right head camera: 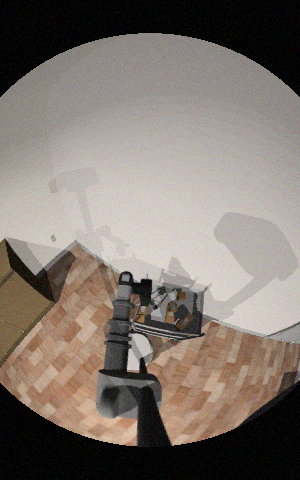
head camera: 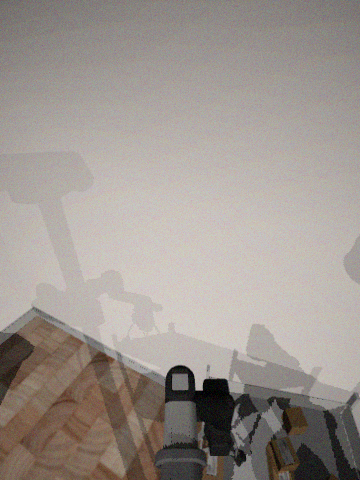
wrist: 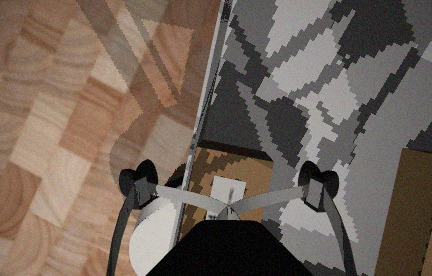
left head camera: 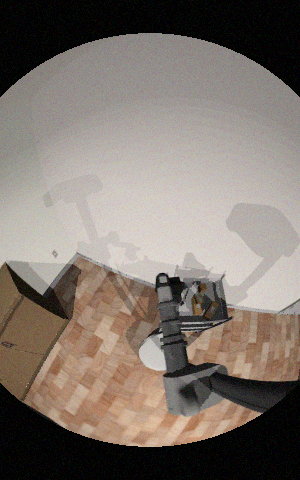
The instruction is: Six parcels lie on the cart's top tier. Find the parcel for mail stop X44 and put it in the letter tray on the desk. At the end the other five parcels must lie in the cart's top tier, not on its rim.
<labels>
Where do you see a grey wire cart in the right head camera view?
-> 162, 293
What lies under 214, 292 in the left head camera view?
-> A grey wire cart.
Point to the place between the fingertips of my gripper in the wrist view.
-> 227, 176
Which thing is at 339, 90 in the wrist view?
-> A grey wire cart.
</labels>
